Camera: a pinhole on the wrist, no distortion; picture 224 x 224 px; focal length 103.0 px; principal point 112.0 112.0 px. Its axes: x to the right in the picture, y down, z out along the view. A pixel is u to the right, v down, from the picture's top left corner.
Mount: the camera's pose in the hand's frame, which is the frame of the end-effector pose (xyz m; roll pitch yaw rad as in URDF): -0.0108 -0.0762 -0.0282 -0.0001 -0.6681 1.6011
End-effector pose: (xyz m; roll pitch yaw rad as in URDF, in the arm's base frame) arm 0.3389 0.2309 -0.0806 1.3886 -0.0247 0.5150
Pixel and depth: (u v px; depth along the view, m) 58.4 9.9 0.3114
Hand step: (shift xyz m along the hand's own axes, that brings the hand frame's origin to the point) 0.3074 -0.3868 0.1159
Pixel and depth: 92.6 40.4 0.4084
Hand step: 0.2824 -0.3809 0.2448
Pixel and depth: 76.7 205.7 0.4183
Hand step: -0.3799 -0.4592 0.2113
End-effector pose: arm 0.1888 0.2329 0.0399 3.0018 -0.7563 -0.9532
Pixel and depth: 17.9 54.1 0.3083
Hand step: 0.1749 -0.4829 0.0393
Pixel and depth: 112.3 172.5 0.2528
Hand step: -0.1545 -0.2366 0.1707
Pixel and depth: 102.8 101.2 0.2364
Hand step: 0.0189 -0.2384 0.1443
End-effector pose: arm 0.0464 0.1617 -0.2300 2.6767 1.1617 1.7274
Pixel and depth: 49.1 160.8 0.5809
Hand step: -0.2666 -0.7226 0.2080
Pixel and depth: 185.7 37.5 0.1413
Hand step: 0.0916 -0.0813 0.1454
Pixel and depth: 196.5 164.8 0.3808
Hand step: -0.2062 -0.0728 0.4642
